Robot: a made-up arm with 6 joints. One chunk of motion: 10 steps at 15 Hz.
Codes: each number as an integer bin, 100 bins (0 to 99) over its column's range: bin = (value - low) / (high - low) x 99, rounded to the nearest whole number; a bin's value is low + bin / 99 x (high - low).
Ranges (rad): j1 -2.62..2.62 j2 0..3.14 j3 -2.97..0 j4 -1.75..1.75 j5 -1.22..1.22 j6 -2.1..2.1
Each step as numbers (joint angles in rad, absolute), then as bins.
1 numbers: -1.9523 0.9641 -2.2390 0.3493 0.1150 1.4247
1 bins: 13 30 24 59 54 83
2 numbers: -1.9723 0.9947 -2.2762 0.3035 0.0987 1.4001
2 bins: 12 31 23 58 54 83
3 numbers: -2.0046 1.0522 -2.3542 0.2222 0.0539 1.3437
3 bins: 12 33 21 56 52 81
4 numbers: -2.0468 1.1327 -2.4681 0.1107 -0.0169 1.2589
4 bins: 11 36 17 53 49 79
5 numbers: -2.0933 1.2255 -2.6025 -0.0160 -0.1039 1.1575
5 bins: 10 39 12 49 45 77
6 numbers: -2.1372 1.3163 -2.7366 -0.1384 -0.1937 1.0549
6 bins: 9 42 8 46 42 74
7 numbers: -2.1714 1.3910 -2.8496 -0.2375 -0.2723 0.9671
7 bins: 8 44 4 43 38 72
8 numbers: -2.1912 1.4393 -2.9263 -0.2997 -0.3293 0.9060
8 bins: 8 45 1 41 36 71
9 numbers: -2.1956 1.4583 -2.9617 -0.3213 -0.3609 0.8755
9 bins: 8 46 0 40 35 70
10 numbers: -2.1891 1.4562 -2.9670 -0.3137 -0.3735 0.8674
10 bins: 8 46 0 41 34 70
